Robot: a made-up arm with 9 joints. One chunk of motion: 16 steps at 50 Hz.
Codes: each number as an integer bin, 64 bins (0 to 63) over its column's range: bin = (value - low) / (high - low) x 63, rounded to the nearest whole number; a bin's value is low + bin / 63 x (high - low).
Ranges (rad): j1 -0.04..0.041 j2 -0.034..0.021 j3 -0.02..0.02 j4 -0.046..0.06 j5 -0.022..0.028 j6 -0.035..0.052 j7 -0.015..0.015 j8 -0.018..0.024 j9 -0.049..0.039
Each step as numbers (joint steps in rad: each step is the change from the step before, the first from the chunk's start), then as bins.
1 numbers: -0.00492 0.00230 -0.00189 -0.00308 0.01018 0.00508 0.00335 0.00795 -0.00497
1 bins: 27 42 29 26 41 29 39 39 32
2 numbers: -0.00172 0.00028 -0.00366 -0.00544 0.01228 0.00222 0.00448 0.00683 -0.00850
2 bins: 30 39 26 24 43 27 41 37 29
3 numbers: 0.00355 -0.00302 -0.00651 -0.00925 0.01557 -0.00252 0.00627 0.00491 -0.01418
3 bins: 34 35 21 22 47 24 45 34 25
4 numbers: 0.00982 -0.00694 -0.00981 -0.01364 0.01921 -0.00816 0.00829 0.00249 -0.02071
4 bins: 39 31 16 19 52 19 49 31 20
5 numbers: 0.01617 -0.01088 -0.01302 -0.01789 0.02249 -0.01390 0.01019 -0.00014 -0.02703
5 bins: 44 26 11 17 56 15 53 27 16
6 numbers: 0.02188 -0.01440 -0.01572 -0.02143 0.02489 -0.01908 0.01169 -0.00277 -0.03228
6 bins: 48 22 7 15 59 12 56 23 12
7 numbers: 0.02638 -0.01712 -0.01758 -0.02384 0.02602 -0.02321 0.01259 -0.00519 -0.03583
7 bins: 52 19 4 13 61 9 58 19 9
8 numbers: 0.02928 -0.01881 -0.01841 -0.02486 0.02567 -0.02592 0.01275 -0.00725 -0.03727
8 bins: 54 17 3 13 60 7 58 16 8
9 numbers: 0.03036 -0.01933 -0.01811 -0.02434 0.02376 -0.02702 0.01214 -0.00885 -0.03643
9 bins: 55 17 3 13 58 6 57 14 9
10 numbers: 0.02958 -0.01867 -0.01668 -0.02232 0.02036 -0.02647 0.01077 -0.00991 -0.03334
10 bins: 54 18 5 14 53 6 54 12 11
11 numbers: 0.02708 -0.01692 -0.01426 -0.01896 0.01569 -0.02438 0.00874 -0.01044 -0.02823
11 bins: 52 20 9 16 47 8 50 11 15
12 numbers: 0.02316 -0.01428 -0.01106 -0.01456 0.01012 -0.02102 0.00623 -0.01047 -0.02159
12 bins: 49 23 14 19 40 10 45 11 20
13 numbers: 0.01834 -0.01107 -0.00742 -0.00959 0.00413 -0.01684 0.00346 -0.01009 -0.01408
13 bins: 45 26 20 22 33 13 39 12 25
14 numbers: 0.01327 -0.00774 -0.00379 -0.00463 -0.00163 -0.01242 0.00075 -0.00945 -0.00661
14 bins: 41 30 26 25 26 16 33 13 30
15 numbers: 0.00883 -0.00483 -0.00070 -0.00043 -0.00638 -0.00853 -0.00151 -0.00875 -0.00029
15 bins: 38 33 30 27 20 19 28 14 35
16 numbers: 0.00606 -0.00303 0.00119 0.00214 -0.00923 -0.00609 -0.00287 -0.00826 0.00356
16 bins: 36 35 33 29 16 21 25 15 38
